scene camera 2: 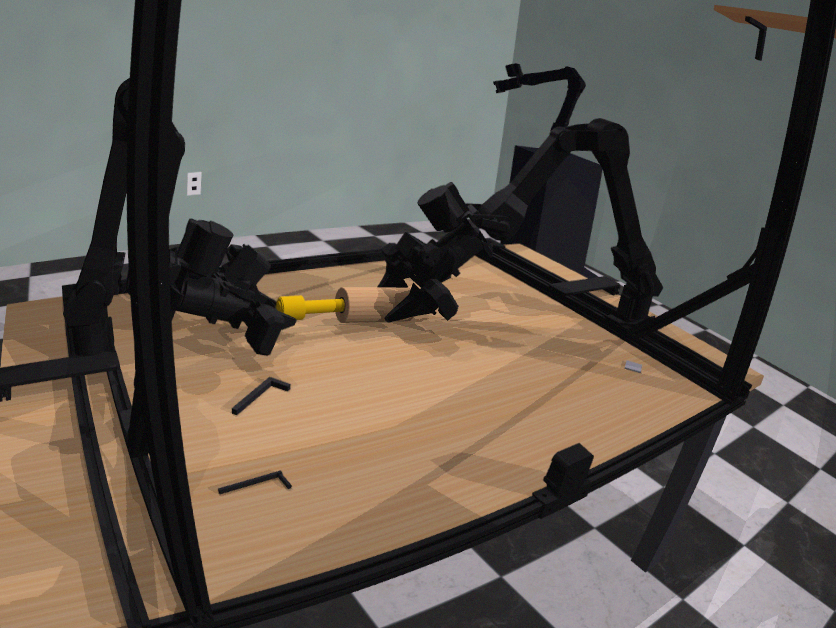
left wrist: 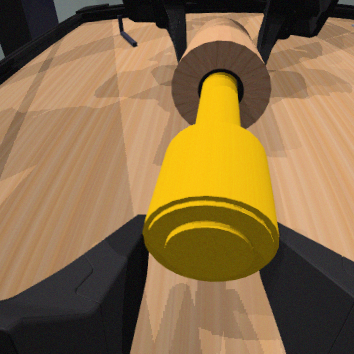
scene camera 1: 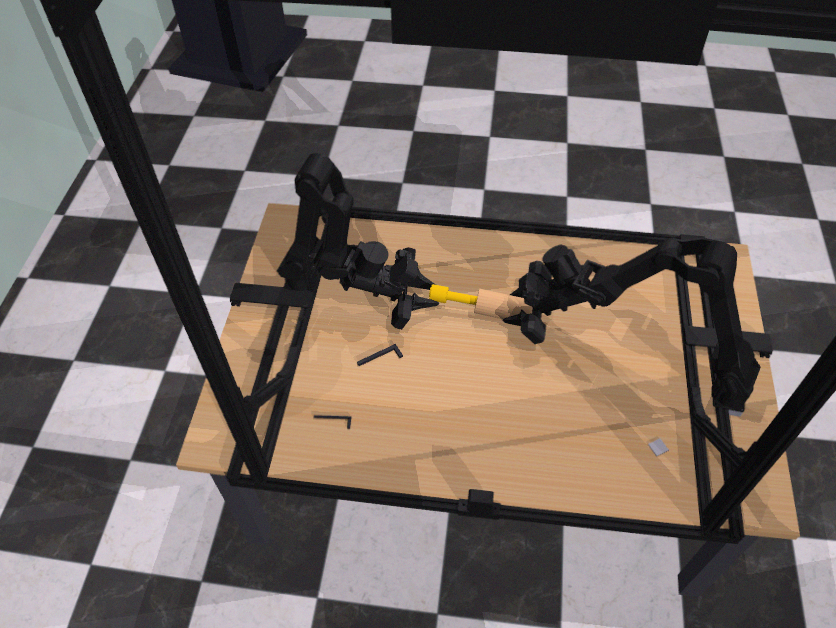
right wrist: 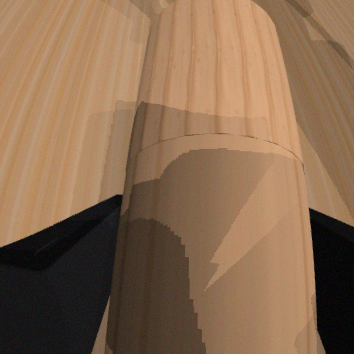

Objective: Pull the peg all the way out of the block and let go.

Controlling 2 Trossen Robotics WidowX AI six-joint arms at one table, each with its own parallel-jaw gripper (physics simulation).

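Frame: origin at the left arm's base, x back, y right, z up, level; centimetres.
Where they show: left gripper, fingertip midpoint: (scene camera 2: 289,315) (left wrist: 202,227) (scene camera 1: 438,296); right gripper, fingertip midpoint: (scene camera 2: 377,311) (scene camera 1: 505,310) (right wrist: 207,211); left arm's base, origin of the base link: (scene camera 2: 91,350) (scene camera 1: 300,282); right arm's base, origin of the base link: (scene camera 2: 632,315) (scene camera 1: 728,396).
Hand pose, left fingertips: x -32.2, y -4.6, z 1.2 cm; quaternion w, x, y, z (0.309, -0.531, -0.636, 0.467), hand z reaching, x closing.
Observation:
Things, the pixels of their centre, and the offset from my left fingertips. "spot": a spot on its surface instead. Level surfaces: height alone.
- yellow peg, body centre: (left wrist: 217,130) (scene camera 2: 316,306) (scene camera 1: 457,297) dx -4.3, dy -0.2, dz +1.2 cm
- round wooden block, body centre: (right wrist: 213,177) (left wrist: 221,63) (scene camera 2: 375,304) (scene camera 1: 503,306) dx -14.6, dy -1.2, dz +0.4 cm
- wooden table, its level: dz -3.2 cm
- small grey plate, body centre: (scene camera 2: 633,366) (scene camera 1: 658,447) dx -52.9, dy +21.8, dz -3.0 cm
- black frame rail with a small box, surface spot: (scene camera 2: 569,466) (scene camera 1: 469,501) spot: dx -19.8, dy +46.3, dz +1.9 cm
A yellow peg (scene camera 1: 459,296) (scene camera 2: 321,306) (left wrist: 218,160) has a thick head and a thinner shaft; the shaft's far end sits in the hole of a round wooden block (scene camera 1: 492,303) (scene camera 2: 369,304) (left wrist: 181,82) (right wrist: 220,90). My left gripper (scene camera 1: 435,295) (left wrist: 202,227) is shut on the peg's head, with a finger on each side. In scene camera 2 part of the head is hidden by the left gripper. My right gripper (scene camera 1: 514,308) (scene camera 2: 398,302) (right wrist: 207,211) is shut on the block, toward the end away from the peg. How deep the shaft reaches inside the block is hidden.
Two black L-shaped keys (scene camera 1: 378,354) (scene camera 1: 333,417) (scene camera 2: 260,394) (scene camera 2: 255,481) lie on the wooden table (scene camera 1: 513,432) (scene camera 2: 378,432). A small grey plate (scene camera 1: 658,446) (scene camera 2: 632,367) lies at the right. A black frame rail with a small box (scene camera 1: 480,500) (scene camera 2: 569,466) runs along the front edge.

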